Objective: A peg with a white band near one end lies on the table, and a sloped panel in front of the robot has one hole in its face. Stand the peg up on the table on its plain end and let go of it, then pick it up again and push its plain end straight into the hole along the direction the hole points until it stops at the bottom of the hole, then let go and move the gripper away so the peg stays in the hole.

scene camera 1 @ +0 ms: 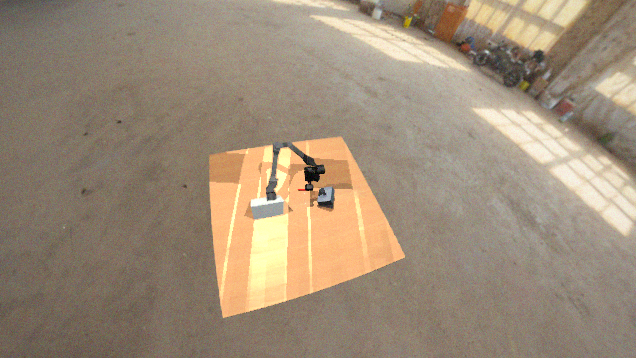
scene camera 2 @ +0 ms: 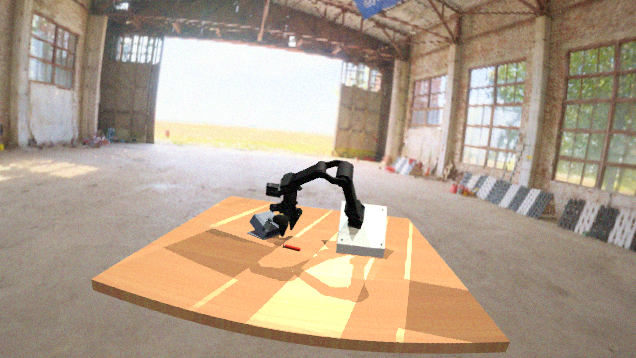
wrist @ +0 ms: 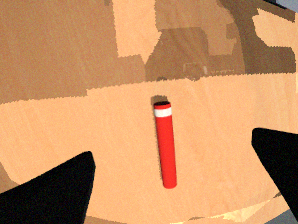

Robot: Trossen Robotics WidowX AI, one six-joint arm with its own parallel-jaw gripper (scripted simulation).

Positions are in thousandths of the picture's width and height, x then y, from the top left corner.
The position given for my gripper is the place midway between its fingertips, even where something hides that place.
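Observation:
My gripper (scene camera 2: 450, 652) is open and it's holding nothing, and you'd find the gripper (wrist: 592, 667) in the wrist view as well. There's a red peg (wrist: 552, 587) to be seen too.

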